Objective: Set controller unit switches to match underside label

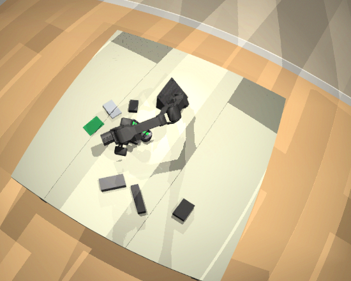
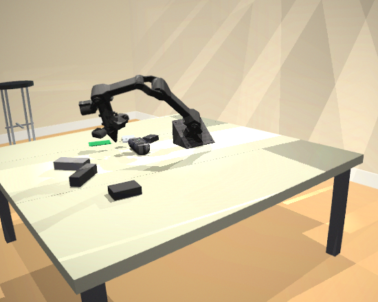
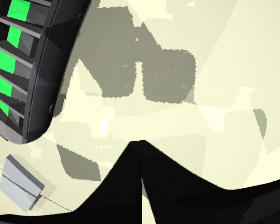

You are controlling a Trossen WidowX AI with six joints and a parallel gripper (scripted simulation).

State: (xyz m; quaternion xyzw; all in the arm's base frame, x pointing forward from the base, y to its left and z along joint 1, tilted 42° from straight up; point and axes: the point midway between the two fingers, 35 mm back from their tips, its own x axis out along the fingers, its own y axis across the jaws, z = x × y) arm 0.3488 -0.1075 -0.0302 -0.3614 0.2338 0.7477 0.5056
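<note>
Right now the dark block is 23 cm behind my gripper tip, 8 cm to the right of it and 4 cm below it. From my gripper tip the other things lie so: pale grey module: 19 cm to the right, 16 cm behind, 5 cm below; green flat plate: 23 cm to the right, 6 cm below, 1 cm behind.
</note>
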